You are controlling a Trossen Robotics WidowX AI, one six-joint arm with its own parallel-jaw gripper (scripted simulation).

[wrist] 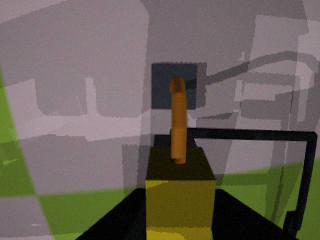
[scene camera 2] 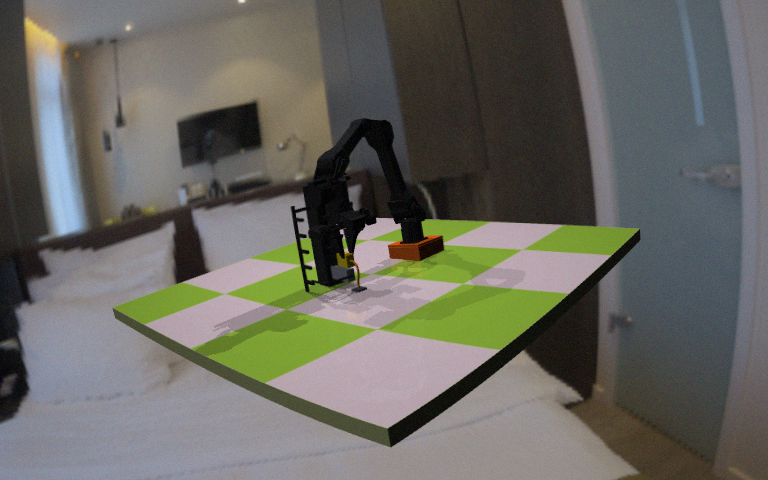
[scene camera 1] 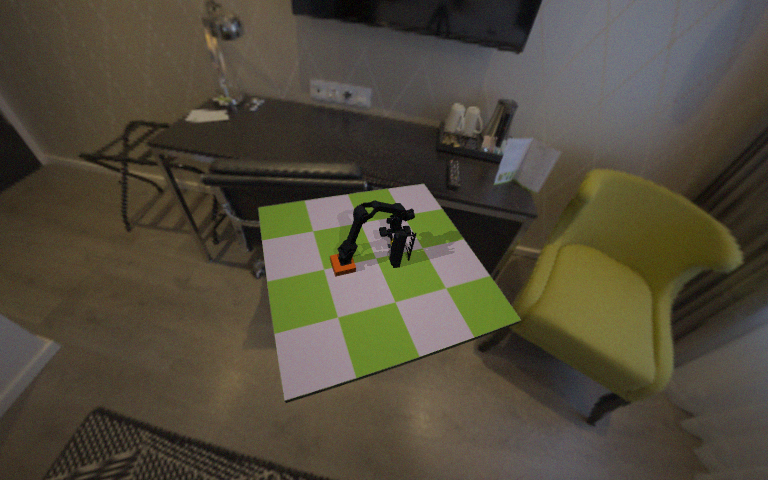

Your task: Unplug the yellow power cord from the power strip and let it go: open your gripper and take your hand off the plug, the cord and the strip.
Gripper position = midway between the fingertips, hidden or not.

In view: my gripper [scene camera 2: 347,257].
My gripper also shows in the wrist view [wrist: 178,199].
